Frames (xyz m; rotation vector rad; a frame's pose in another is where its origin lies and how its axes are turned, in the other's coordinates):
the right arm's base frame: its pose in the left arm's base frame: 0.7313 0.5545 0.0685 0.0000 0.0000 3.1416
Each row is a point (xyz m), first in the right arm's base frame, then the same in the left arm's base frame.
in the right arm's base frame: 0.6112 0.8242 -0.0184
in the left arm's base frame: 0.1201 -0.2697 0.0501
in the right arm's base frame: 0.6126 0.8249 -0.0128
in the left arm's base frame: 0.1187 -0.2704 0.0557
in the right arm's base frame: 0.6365 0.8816 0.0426
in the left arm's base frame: 0.0948 -0.3271 0.1111
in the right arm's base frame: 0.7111 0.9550 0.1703
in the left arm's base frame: 0.0202 -0.4005 0.2388
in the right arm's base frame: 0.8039 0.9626 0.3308
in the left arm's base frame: -0.0726 -0.4081 0.3993
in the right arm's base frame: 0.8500 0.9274 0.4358
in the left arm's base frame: -0.1187 -0.3729 0.5043
